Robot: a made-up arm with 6 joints. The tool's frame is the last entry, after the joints. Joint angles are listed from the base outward. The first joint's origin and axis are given. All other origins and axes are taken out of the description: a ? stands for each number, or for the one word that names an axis. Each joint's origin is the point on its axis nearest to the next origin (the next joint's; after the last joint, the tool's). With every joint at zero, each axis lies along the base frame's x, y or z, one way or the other. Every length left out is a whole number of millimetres.
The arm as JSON. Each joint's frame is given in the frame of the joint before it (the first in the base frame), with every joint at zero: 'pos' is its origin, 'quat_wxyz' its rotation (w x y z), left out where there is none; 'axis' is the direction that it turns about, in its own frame. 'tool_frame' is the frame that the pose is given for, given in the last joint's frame.
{
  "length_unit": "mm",
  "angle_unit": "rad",
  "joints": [
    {
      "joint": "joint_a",
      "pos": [
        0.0,
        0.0,
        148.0
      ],
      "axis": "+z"
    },
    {
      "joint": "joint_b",
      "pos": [
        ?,
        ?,
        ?
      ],
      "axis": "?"
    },
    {
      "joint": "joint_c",
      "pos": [
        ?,
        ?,
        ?
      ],
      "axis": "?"
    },
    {
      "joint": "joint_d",
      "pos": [
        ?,
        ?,
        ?
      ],
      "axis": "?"
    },
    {
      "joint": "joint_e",
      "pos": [
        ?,
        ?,
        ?
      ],
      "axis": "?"
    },
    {
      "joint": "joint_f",
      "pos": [
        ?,
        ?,
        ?
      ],
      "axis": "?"
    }
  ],
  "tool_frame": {
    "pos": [
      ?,
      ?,
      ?
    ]
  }
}
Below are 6 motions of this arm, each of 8 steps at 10 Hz.
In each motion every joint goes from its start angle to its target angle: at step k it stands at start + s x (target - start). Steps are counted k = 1, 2, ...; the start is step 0. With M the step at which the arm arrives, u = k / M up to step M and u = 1 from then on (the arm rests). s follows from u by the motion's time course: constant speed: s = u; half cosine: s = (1 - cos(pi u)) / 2; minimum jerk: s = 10 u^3 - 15 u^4 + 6 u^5.
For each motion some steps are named. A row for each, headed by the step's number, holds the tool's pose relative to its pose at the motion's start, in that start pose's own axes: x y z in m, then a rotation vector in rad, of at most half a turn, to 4 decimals.
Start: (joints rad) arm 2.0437 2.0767 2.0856 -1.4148 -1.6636 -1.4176
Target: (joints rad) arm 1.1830 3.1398 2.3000 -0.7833 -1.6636 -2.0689
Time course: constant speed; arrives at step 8
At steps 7, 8:
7: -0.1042 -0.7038 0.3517 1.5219 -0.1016 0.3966
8: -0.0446 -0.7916 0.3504 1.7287 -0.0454 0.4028

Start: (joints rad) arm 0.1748 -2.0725 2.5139 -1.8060 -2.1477 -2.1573
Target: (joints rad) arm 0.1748 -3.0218 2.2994 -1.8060 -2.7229 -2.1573
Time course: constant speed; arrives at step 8
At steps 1, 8:
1: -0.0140 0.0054 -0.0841 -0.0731 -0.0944 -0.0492
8: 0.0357 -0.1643 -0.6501 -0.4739 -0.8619 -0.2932

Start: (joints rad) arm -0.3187 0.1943 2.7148 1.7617 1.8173 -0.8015
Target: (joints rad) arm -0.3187 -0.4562 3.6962 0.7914 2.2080 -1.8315
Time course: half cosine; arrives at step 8
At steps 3, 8:
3: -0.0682 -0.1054 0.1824 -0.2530 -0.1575 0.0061
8: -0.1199 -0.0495 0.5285 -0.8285 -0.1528 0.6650

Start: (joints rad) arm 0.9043 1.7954 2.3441 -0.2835 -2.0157 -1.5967
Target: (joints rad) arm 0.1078 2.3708 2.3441 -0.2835 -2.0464 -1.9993
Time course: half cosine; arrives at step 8
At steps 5, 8:
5: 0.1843 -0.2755 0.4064 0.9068 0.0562 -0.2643
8: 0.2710 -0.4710 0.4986 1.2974 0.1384 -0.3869

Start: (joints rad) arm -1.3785 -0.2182 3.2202 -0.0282 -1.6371 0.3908
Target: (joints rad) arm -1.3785 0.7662 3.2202 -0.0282 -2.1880 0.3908
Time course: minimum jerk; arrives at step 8
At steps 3, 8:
3: 0.0858 0.0461 -0.1175 0.0076 0.3902 0.1619
8: 0.1271 0.1952 -0.4807 0.0278 1.4154 0.5938

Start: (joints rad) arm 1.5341 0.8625 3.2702 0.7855 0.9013 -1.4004
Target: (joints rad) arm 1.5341 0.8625 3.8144 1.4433 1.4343 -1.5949
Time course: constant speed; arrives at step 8
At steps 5, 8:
5: 0.0691 0.1192 0.0966 -0.3333 0.1626 0.5327
8: 0.0863 0.2032 0.1370 -0.5422 0.3445 0.7663

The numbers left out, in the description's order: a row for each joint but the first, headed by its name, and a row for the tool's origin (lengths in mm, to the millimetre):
joint_b: xyz 0.0 0.0 0.0, axis +y
joint_c: xyz 0.0 0.0 442.0, axis -y
joint_d: xyz 384.0 0.0 0.0, axis -x
joint_e: xyz 0.0 -129.0 0.0, axis -y
joint_f: xyz 0.0 0.0 0.0, axis -x
tool: xyz 0.0 0.0 0.0

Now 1 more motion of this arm.
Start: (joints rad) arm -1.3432 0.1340 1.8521 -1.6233 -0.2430 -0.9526
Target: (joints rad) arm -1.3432 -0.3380 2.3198 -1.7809 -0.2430 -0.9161
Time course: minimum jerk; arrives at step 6
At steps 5, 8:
5: -0.0243 0.2736 -0.4811 -0.1119 0.7993 0.4454
8: -0.0328 0.2811 -0.4983 -0.1166 0.8296 0.4599

